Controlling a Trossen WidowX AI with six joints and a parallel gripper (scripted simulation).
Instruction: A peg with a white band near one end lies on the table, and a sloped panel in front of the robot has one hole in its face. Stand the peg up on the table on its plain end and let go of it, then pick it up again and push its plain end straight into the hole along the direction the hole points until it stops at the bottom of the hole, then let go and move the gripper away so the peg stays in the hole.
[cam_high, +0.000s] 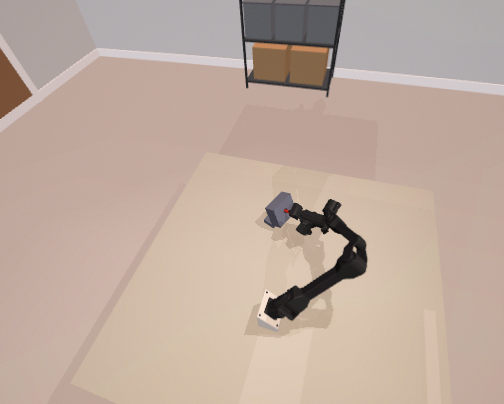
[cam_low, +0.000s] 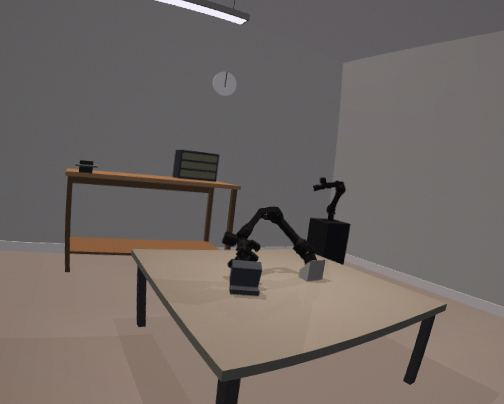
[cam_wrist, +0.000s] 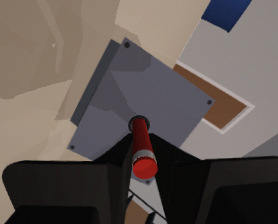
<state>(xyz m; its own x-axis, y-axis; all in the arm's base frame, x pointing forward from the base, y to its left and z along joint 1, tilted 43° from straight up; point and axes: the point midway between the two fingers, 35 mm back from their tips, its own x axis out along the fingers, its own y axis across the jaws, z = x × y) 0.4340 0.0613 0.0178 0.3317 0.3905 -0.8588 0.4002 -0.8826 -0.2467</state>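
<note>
My gripper tip is 20 mm short of the grey sloped panel, 50 mm to the right of it and 20 mm above it. The rest, counted from my gripper tip: red peg (10 mm behind, 10 mm to the right, 10 mm above).
</note>
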